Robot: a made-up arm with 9 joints. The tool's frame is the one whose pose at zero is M. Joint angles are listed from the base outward.
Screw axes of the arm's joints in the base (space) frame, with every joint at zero. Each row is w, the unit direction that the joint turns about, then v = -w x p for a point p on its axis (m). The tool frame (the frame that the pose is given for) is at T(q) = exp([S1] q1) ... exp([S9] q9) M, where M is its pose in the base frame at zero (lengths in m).
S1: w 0 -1 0 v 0.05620 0.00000 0.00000
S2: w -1 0 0 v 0.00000 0.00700 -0.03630
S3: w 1 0 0 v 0.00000 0.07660 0.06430
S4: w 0 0 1 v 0.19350 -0.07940 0.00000
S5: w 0 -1 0 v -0.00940 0.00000 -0.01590
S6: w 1 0 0 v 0.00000 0.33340 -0.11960
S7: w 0 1 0 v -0.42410 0.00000 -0.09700
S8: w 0 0 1 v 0.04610 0.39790 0.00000
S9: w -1 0 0 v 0.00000 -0.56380 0.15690
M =
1 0 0 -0.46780
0 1 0 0.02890
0 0 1 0.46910
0 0 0 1
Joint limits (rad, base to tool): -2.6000..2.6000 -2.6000..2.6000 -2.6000..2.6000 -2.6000..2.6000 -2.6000..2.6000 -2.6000..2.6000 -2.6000..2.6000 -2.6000..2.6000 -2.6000..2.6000
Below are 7 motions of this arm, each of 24 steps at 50 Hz.
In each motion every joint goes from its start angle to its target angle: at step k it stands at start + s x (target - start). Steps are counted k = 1, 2, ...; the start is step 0. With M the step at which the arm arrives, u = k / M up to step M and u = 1 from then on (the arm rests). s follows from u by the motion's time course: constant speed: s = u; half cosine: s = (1 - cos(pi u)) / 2; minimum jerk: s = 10 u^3 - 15 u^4 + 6 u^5.
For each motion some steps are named. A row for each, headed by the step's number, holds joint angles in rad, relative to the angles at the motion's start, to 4 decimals.
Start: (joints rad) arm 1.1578 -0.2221 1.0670 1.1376 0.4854 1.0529 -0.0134 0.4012 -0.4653
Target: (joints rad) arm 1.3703 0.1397 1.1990 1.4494 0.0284 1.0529 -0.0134 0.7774 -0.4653
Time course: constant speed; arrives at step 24
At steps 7, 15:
7: 0.0620 0.1055 0.0385 0.0909 -0.1333 0.0000 0.0000 0.1097 0.0000
15: 0.1328 0.2261 0.0825 0.1949 -0.2856 0.0000 0.0000 0.2351 0.0000

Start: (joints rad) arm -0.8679 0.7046 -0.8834 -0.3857 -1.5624 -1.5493 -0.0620 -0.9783 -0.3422
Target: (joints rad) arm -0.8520 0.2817 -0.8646 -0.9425 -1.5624 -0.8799 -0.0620 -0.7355 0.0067
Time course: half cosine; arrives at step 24
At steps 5, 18, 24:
5: 0.0016 -0.0437 0.0019 -0.0575 0.0000 0.0692 0.0000 0.0251 0.0360
18: 0.0136 -0.3610 0.0160 -0.4753 0.0000 0.5714 0.0000 0.2072 0.2978
24: 0.0159 -0.4229 0.0188 -0.5568 0.0000 0.6694 0.0000 0.2428 0.3489

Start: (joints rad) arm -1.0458 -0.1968 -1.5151 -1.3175 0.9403 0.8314 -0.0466 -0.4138 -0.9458
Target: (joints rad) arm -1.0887 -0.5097 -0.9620 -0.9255 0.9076 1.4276 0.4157 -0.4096 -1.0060
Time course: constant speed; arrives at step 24
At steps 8, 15, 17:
8: -0.0143 -0.1043 0.1844 0.1307 -0.0109 0.1987 0.1541 0.0014 -0.0201
15: -0.0268 -0.1956 0.3457 0.2450 -0.0204 0.3726 0.2889 0.0026 -0.0376
17: -0.0304 -0.2216 0.3918 0.2777 -0.0232 0.4223 0.3275 0.0030 -0.0426

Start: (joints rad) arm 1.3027 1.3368 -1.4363 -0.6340 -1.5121 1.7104 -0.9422 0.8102 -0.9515
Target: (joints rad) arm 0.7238 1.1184 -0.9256 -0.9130 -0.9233 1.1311 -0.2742 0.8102 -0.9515
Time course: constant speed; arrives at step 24
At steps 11, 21, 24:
11: -0.2653 -0.1001 0.2341 -0.1279 0.2699 -0.2655 0.3062 0.0000 0.0000
21: -0.5065 -0.1911 0.4469 -0.2441 0.5152 -0.5069 0.5845 0.0000 0.0000
24: -0.5789 -0.2184 0.5107 -0.2790 0.5888 -0.5793 0.6680 0.0000 0.0000

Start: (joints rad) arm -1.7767 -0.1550 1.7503 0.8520 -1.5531 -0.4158 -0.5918 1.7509 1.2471
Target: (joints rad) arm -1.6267 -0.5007 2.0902 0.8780 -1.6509 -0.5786 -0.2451 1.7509 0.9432
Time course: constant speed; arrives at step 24
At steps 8, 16, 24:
8: 0.0500 -0.1152 0.1133 0.0087 -0.0326 -0.0543 0.1156 0.0000 -0.1013
16: 0.1000 -0.2305 0.2266 0.0173 -0.0652 -0.1085 0.2311 0.0000 -0.2026
24: 0.1500 -0.3457 0.3399 0.0260 -0.0978 -0.1628 0.3467 0.0000 -0.3039

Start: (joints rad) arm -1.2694 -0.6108 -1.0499 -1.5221 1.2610 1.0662 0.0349 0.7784 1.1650
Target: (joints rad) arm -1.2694 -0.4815 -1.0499 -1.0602 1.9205 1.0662 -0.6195 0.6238 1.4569
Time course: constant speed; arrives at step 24
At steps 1, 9, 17, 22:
1: 0.0000 0.0054 0.0000 0.0192 0.0275 0.0000 -0.0273 -0.0064 0.0122
9: 0.0000 0.0485 0.0000 0.1732 0.2473 0.0000 -0.2454 -0.0580 0.1095
17: 0.0000 0.0916 0.0000 0.3272 0.4671 0.0000 -0.4635 -0.1095 0.2068
22: 0.0000 0.1185 0.0000 0.4234 0.6045 0.0000 -0.5999 -0.1417 0.2676

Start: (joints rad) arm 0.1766 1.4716 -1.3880 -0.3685 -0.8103 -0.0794 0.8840 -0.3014 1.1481
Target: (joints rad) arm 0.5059 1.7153 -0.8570 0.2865 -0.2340 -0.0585 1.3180 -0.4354 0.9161
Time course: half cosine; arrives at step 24
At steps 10, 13, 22, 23, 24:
10: 0.1220 0.0903 0.1968 0.2427 0.2136 0.0077 0.1608 -0.0497 -0.0860
13: 0.1861 0.1378 0.3002 0.3702 0.3258 0.0118 0.2453 -0.0757 -0.1311
22: 0.3237 0.2395 0.5220 0.6438 0.5665 0.0205 0.4266 -0.1317 -0.2280
23: 0.3279 0.2427 0.5287 0.6522 0.5738 0.0208 0.4321 -0.1334 -0.2310
24: 0.3293 0.2437 0.5310 0.6550 0.5763 0.0209 0.4340 -0.1340 -0.2320

